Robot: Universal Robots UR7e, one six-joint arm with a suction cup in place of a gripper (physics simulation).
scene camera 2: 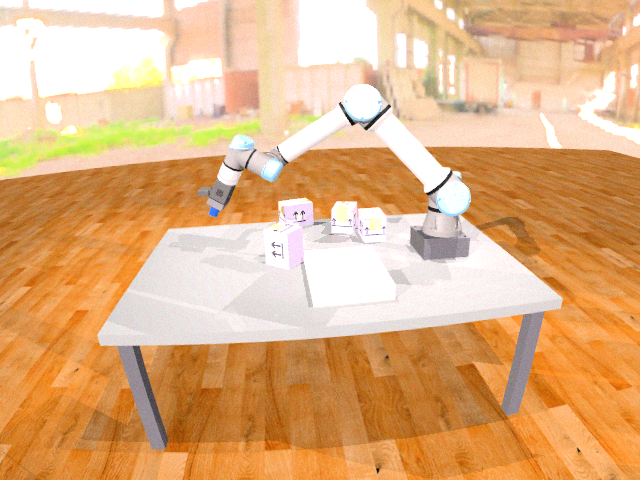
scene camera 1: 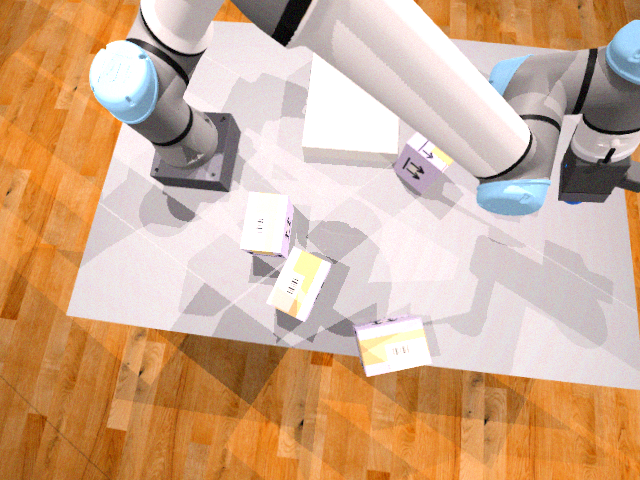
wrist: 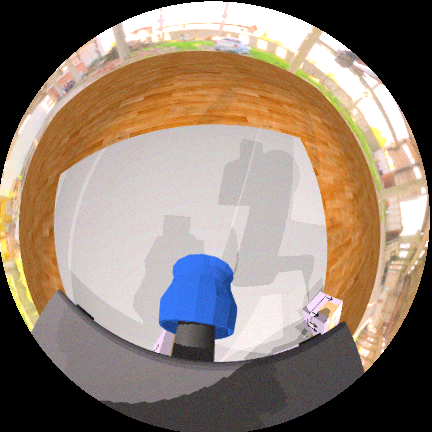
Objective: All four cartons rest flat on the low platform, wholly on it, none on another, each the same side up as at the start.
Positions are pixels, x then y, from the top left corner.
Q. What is the suction cup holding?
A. Nothing.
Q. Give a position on a low white platform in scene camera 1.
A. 342, 121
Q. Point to the suction cup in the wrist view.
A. At 200, 291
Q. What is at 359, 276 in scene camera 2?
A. A low white platform.
